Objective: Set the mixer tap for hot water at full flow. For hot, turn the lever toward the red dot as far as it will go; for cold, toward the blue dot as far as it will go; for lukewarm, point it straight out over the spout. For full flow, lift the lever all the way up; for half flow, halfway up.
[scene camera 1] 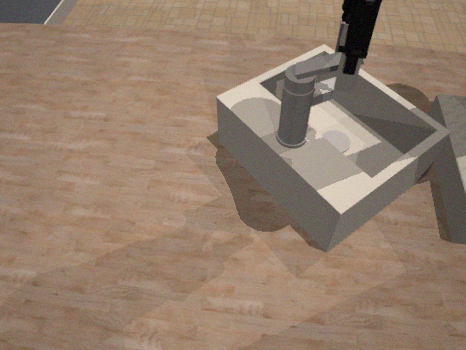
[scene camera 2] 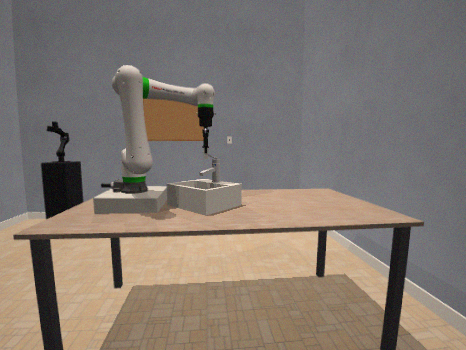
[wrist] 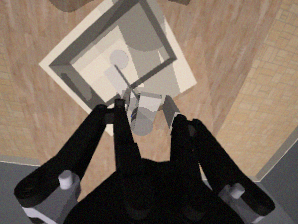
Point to a cream basin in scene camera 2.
At 202, 196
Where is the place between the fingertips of my gripper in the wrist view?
147, 99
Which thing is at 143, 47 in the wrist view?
A cream basin.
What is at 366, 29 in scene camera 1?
My gripper.
